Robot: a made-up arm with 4 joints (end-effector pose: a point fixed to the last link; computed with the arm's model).
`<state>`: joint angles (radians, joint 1 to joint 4).
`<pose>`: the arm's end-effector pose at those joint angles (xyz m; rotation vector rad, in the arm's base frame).
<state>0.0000 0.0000 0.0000 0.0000</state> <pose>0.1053 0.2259 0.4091 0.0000 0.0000 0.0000</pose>
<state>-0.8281 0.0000 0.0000 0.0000</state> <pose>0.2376 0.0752 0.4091 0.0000 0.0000 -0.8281</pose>
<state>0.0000 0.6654 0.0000 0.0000</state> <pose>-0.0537 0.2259 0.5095 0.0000 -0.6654 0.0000</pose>
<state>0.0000 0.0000 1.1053 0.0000</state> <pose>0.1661 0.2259 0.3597 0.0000 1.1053 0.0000</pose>
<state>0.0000 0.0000 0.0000 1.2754</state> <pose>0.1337 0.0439 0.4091 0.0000 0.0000 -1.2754</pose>
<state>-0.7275 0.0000 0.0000 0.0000</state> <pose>0.2288 0.0987 0.4091 0.0000 0.0000 -0.7275</pose>
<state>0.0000 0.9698 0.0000 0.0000</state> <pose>-0.1407 0.2259 0.5164 0.0000 -0.9698 0.0000</pose>
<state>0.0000 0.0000 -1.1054 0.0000</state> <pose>0.0338 0.2259 0.3770 0.0000 -1.1054 0.0000</pose>
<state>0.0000 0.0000 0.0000 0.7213</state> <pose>0.1510 0.1267 0.4091 0.0000 0.0000 -0.7213</pose>
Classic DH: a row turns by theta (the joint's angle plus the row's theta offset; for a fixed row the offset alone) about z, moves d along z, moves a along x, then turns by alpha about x. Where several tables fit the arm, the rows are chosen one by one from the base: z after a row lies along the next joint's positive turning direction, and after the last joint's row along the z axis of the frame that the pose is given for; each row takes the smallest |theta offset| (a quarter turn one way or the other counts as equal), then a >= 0, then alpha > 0; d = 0 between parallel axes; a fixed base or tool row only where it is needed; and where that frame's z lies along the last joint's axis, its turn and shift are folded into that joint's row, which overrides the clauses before.
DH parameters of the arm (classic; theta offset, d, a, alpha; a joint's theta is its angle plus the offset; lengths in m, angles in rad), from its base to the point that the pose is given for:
joint 1: 0 0.2293 -0.1195 1.5708
joint 2: 0.4571 0 0.2397 3.1416
joint 3: 0.4571 0.1157 -0.0989 -1.5708
joint 4: -0.7927 0 0.1547 3.1416
tool (fixed): -0.7927 0.074 0 0

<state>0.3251 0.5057 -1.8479 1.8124</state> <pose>-0.0161 -0.0224 0.3612 2.1675 -1.1899 -0.6959</pose>
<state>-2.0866 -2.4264 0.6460 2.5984</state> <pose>0.0057 0.0805 -0.0561 0.7827 -2.9917 0.0767</pose>
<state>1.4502 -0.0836 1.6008 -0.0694</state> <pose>-0.2102 0.2038 0.3066 -1.1579 1.4018 1.1175</pose>
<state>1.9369 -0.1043 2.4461 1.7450</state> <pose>-0.0456 0.1478 0.2558 -2.4595 -0.6811 0.0745</pose>
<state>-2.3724 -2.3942 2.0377 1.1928</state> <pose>0.2459 0.1609 0.0269 1.2939 1.9332 1.7116</pose>
